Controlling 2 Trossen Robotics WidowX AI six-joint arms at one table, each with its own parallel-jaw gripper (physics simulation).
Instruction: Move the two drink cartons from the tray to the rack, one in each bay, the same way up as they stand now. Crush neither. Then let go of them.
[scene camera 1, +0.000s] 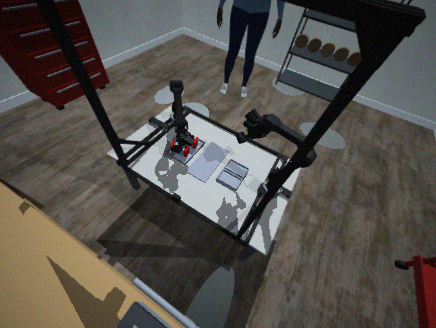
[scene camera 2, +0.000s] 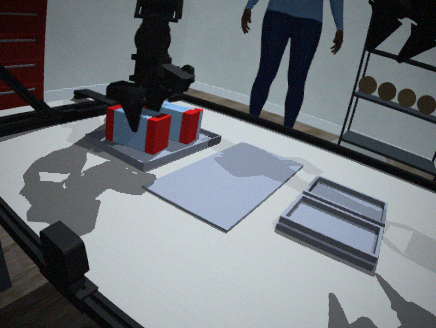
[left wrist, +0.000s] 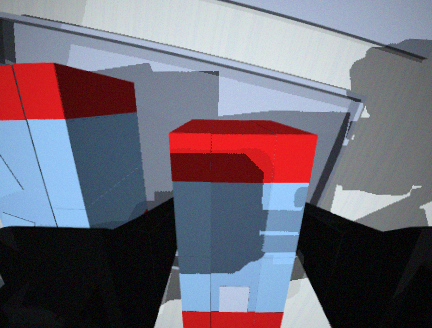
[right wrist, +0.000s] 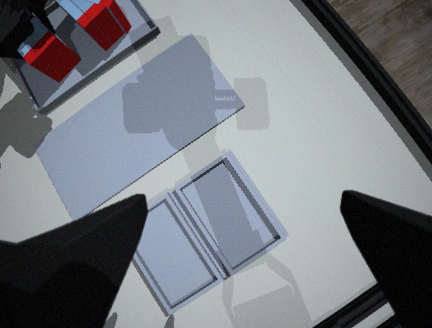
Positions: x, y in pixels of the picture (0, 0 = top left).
Labels:
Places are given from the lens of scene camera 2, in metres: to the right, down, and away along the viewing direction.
left gripper (scene camera 2: 143, 127): -0.15, -0.07, 0.63
right gripper (scene camera 2: 383, 56): 0.28, -0.18, 0.47
flat grey mat (scene camera 2: 222, 189): 0.01, 0.04, 0.53
grey tray (scene camera 2: 143, 161): -0.14, -0.01, 0.57

